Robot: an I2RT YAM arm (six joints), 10 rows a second.
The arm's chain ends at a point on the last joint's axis. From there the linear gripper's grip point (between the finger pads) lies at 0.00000 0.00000 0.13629 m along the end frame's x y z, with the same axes.
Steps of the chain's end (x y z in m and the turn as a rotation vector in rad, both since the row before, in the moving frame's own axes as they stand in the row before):
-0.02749, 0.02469, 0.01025, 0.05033, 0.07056, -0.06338
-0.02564, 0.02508, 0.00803, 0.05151, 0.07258, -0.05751
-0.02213, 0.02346, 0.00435, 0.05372, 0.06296, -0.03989
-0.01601, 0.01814, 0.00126, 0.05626, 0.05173, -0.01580
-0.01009, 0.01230, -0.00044, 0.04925, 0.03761, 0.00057
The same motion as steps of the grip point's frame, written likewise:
-0.01811, 0.01754, 0.00974, 0.05033, 0.07056, -0.06338
-0.01597, 0.01779, 0.00749, 0.05151, 0.07258, -0.05751
-0.01371, 0.01598, 0.00388, 0.05372, 0.06296, -0.03989
-0.00903, 0.01042, 0.00086, 0.05626, 0.05173, -0.01580
-0.00497, 0.00559, -0.00070, 0.04925, 0.03761, 0.00057

